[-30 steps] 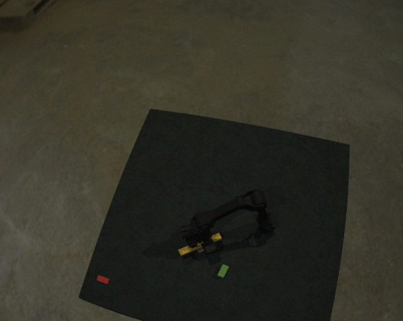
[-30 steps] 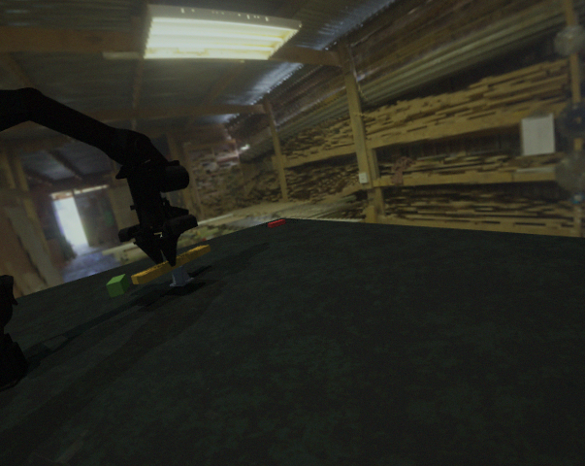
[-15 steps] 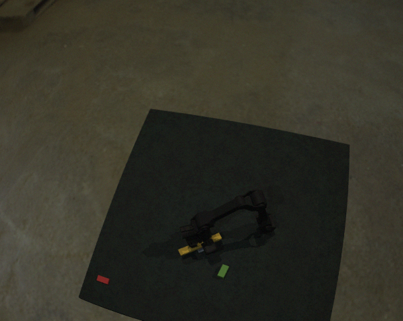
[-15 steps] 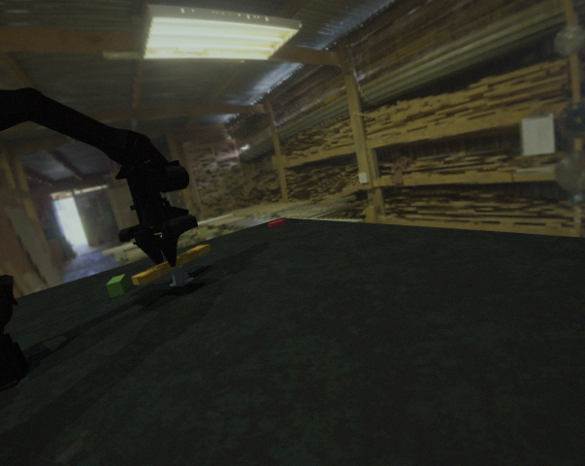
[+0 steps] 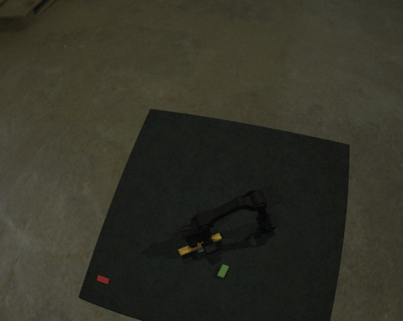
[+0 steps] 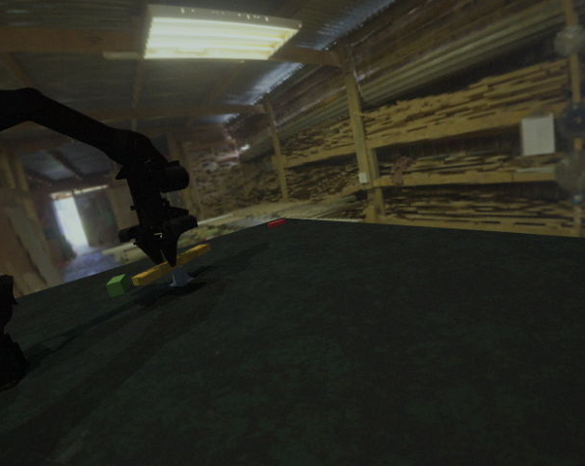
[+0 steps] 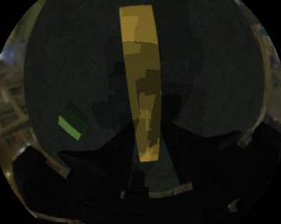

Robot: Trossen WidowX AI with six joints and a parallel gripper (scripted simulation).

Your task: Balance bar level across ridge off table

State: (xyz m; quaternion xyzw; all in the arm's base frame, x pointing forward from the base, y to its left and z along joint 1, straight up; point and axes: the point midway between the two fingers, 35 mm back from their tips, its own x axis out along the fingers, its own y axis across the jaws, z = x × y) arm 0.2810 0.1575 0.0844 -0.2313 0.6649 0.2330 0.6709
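The yellow bar is 20 mm ahead of my gripper tip and 20 mm to the left of it. The rest, counted from my gripper tip: red block 460 mm ahead, 340 mm to the left, 40 mm below; ridge 20 mm ahead, 20 mm to the left, 10 mm below; green block 120 mm behind, 130 mm to the left, 30 mm below.
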